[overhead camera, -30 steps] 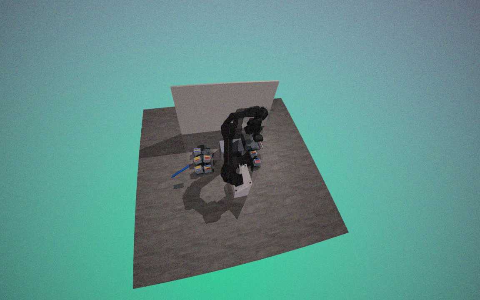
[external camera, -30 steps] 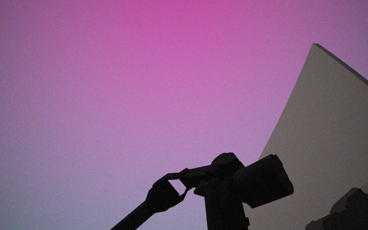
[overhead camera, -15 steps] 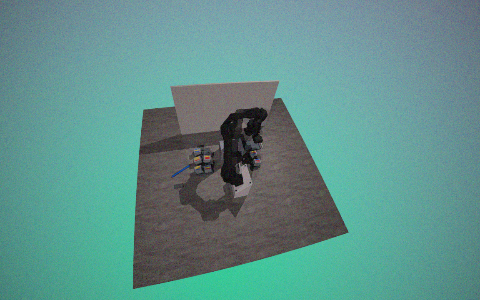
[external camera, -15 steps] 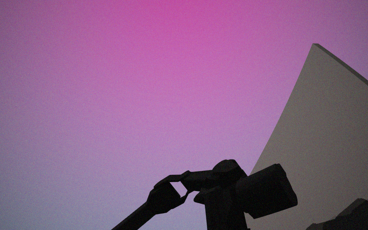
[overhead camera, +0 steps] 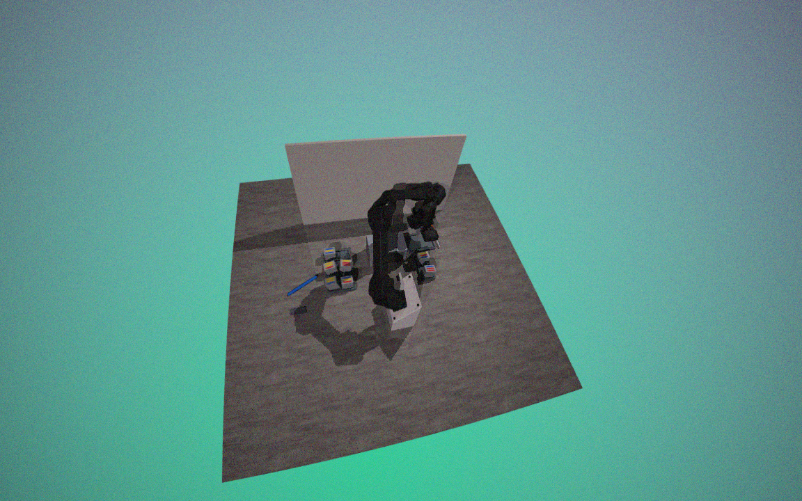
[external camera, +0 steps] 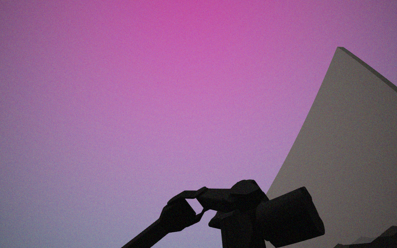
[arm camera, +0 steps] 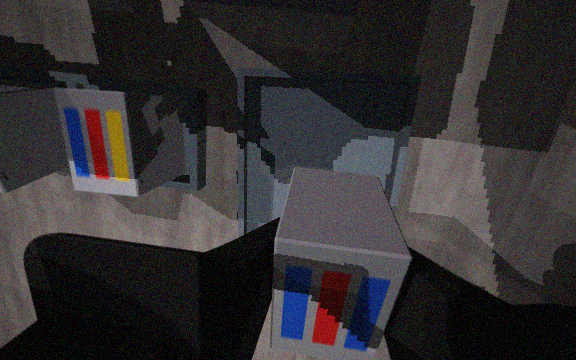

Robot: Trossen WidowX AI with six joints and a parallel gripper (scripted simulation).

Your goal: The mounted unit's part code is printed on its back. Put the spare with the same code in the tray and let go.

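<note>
Now: the dark tray 5 cm below my gripper tip and 1 cm behind it. The rest, counted from my gripper tip: mounted unit (18 cm to the left, 6 cm behind, 1 cm below); blue pen (54 cm to the left, 18 cm behind, 5 cm below); beige wall panel (19 cm to the left, 17 cm ahead, 17 cm above).
</note>
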